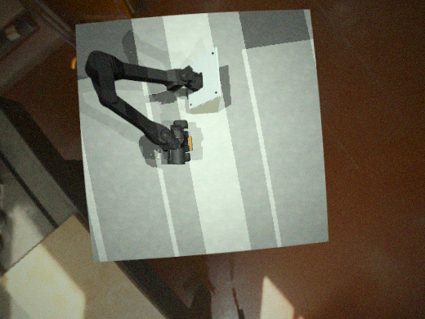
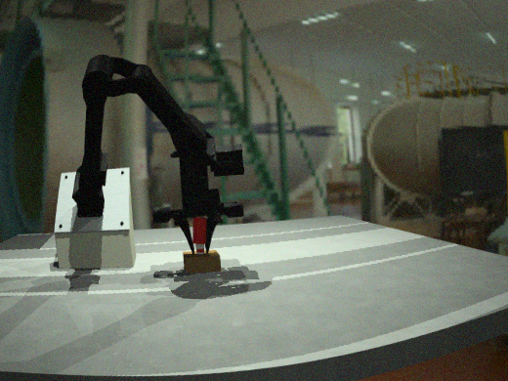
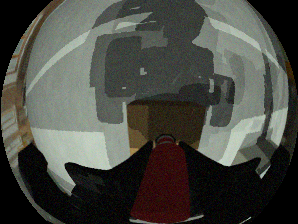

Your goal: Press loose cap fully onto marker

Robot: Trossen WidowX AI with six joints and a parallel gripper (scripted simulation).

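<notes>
My gripper tip is 2 cm above the brown holder block. The rest, counted from my gripper tip: red cap: 5 cm above.
</notes>
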